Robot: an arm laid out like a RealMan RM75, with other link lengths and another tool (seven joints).
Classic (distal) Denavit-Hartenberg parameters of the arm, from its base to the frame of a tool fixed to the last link. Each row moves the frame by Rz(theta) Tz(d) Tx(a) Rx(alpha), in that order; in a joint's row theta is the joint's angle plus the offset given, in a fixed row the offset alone. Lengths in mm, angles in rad.
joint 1: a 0, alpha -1.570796, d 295.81, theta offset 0
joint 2: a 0, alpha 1.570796, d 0, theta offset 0
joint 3: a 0, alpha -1.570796, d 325.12, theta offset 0
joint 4: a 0, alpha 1.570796, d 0, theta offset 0
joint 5: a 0, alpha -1.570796, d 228.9, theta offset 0
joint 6: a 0, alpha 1.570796, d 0, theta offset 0
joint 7: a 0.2, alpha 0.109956, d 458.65, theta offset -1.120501
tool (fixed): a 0, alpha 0, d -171.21, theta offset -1.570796
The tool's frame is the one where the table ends.
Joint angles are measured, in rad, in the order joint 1, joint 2, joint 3, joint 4, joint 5, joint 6, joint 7. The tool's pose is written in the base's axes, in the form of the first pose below.
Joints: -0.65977, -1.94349, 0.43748, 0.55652, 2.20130, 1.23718, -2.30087
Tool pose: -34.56, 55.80, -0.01, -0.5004, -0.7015, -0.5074, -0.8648, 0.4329, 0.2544
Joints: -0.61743, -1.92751, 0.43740, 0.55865, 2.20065, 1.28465, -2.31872
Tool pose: -36.31, 53.85, 0.49, -0.4671, -0.7287, -0.5008, -0.8832, 0.4111, 0.2256
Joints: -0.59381, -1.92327, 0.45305, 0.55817, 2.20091, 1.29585, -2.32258
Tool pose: -37.41, 52.70, 0.26, -0.4571, -0.7451, -0.4858, -0.8889, 0.4011, 0.2212
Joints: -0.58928, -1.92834, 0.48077, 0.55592, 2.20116, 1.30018, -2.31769
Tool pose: -37.36, 52.05, -0.75, -0.4692, -0.7539, -0.4599, -0.8827, 0.4163, 0.2180
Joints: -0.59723, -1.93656, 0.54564, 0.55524, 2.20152, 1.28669, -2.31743
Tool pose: -36.88, 51.70, -2.47, -0.5029, -0.7618, -0.4083, -0.8643, 0.4482, 0.2283
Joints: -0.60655, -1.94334, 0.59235, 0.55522, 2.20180, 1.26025, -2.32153
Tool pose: -36.67, 51.85, -3.54, -0.5246, -0.7636, -0.3765, -0.8513, 0.4636, 0.2459
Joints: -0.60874, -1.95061, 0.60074, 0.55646, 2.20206, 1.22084, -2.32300
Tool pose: -37.09, 52.44, -3.65, -0.5244, -0.7615, -0.3811, -0.8508, 0.4498, 0.2718
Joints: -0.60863, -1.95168, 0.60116, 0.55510, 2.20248, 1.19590, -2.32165
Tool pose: -37.56, 52.82, -3.46, -0.5226, -0.7597, -0.3870, -0.8510, 0.4376, 0.2904
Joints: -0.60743, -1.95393, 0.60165, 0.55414, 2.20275, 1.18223, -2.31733
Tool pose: -37.82, 52.94, -3.47, -0.5234, -0.7582, -0.3888, -0.8500, 0.4326, 0.3006
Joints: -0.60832, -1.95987, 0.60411, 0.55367, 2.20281, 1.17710, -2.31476
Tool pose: -37.71, 52.91, -3.83, -0.5249, -0.7580, -0.3872, -0.8491, 0.4346, 0.3002
